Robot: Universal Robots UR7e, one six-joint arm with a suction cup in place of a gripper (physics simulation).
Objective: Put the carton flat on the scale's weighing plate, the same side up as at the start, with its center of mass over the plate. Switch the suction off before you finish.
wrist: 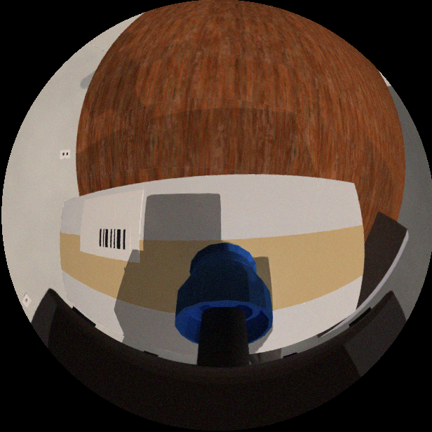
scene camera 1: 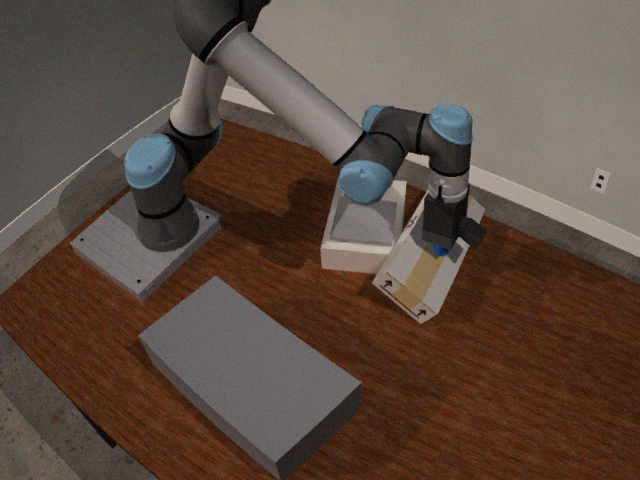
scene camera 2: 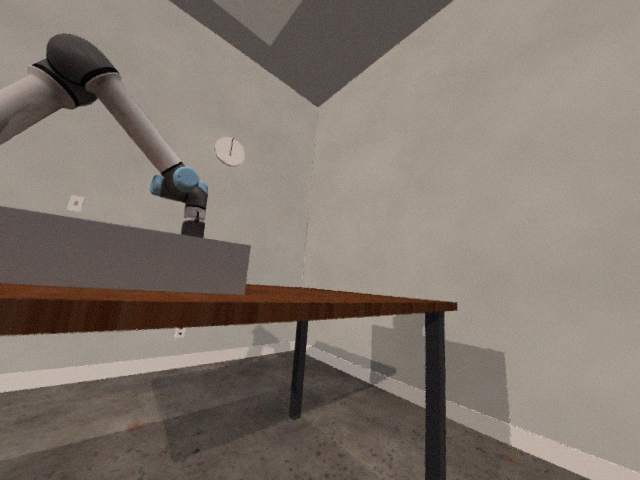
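Pixels of known places: end effector, tool point: (scene camera 1: 442,249); arm's base, origin of the base link: (scene camera 1: 168,228).
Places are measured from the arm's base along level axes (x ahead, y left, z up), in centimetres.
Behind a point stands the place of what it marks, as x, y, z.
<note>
The carton (scene camera 1: 422,271) {57.2, 11.9, 5.2} (wrist: 300,207), white with a tan tape strip, lies askew along the right side of the scale, arrows on its near end pointing towards its taped face. That face is up; any tilt is hard to judge. My suction gripper (scene camera 1: 440,249) (wrist: 224,285), a blue cup, is pressed on the taped face near its middle, suction on. The barcode label shows to the left of the cup in the wrist view. The scale (scene camera 1: 355,259) {42.2, 12.3, 0.5} is a white body with a grey weighing plate (scene camera 1: 364,227) {41.2, 17.7, 4.5}, partly covered by my wrist. The carton's underside is hidden.
A large grey block (scene camera 1: 248,366) {41.9, -23.0, 6.6} (scene camera 2: 124,258) {36.8, -32.2, 1.5} stands on the wooden table (scene camera 1: 465,392) {75.1, -4.1, -3.3} (scene camera 2: 310,297) {70.8, -38.4, -3.3} in front of the scale and hides the cup and carton in scene camera 2. The arm's base plate (scene camera 1: 108,253) {-8.1, -13.9, -0.1} is at the left. The wall is behind the carton.
</note>
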